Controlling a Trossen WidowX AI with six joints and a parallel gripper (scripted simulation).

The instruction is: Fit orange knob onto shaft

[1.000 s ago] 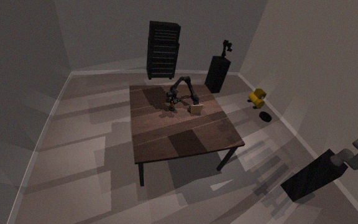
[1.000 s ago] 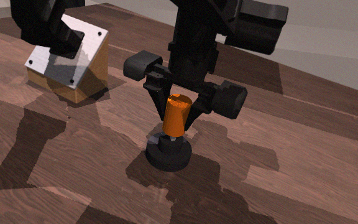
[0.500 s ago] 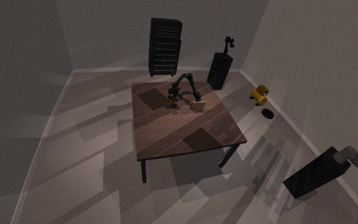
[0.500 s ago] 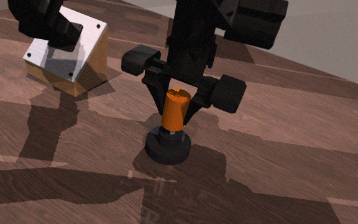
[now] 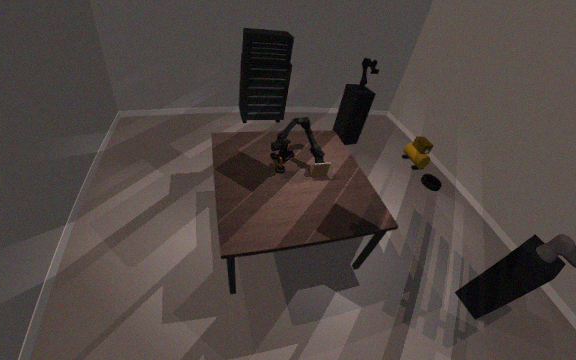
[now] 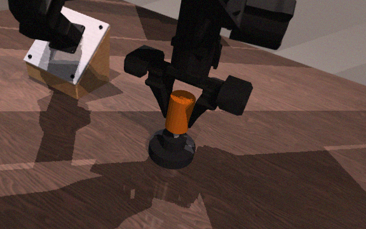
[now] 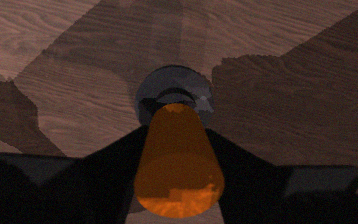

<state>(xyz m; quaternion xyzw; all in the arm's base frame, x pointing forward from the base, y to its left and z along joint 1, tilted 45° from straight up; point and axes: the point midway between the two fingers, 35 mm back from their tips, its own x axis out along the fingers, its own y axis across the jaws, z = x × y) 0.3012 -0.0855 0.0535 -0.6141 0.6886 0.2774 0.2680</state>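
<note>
Now: gripper tip 3 cm below the orange knob. The rest, counted from my gripper tip: round dark pedestal: 4 cm below.
</note>
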